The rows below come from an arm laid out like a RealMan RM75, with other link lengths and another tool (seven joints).
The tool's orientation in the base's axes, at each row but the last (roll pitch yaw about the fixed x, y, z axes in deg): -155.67 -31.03 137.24; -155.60 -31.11 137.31; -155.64 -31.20 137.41; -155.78 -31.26 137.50; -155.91 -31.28 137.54; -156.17 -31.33 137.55; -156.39 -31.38 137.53; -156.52 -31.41 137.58; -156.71 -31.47 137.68; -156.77 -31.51 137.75; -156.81 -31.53 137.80; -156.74 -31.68 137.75
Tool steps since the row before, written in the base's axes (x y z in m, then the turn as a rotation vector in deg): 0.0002 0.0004 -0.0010 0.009 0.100 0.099; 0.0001 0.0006 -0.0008 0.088 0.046 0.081; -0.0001 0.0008 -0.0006 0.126 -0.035 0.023; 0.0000 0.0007 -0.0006 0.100 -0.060 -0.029; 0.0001 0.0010 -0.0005 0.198 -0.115 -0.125; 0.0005 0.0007 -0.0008 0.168 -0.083 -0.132; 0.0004 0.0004 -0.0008 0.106 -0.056 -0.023; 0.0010 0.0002 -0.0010 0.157 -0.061 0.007; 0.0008 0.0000 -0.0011 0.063 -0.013 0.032; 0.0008 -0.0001 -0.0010 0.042 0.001 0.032; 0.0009 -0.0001 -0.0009 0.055 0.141 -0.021; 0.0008 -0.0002 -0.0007 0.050 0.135 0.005
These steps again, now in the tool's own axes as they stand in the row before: -0.0004 0.0008 0.0007 0.104 0.051 -0.081; -0.0001 0.0008 0.0006 0.013 0.049 -0.118; 0.0002 0.0008 0.0005 -0.088 0.021 -0.097; 0.0001 0.0008 0.0005 -0.113 0.007 -0.041; 0.0003 0.0010 0.0003 -0.256 0.041 -0.028; -0.0003 0.0011 0.0003 -0.222 0.055 -0.004; -0.0004 0.0008 0.0004 -0.111 0.011 -0.049; -0.0010 0.0010 0.0002 -0.130 0.021 -0.105; -0.0011 0.0007 0.0004 -0.030 0.008 -0.065; -0.0011 0.0006 0.0003 -0.009 0.010 -0.051; -0.0011 0.0006 0.0001 0.035 0.148 -0.013; -0.0010 0.0004 0.0000 0.048 0.132 -0.031
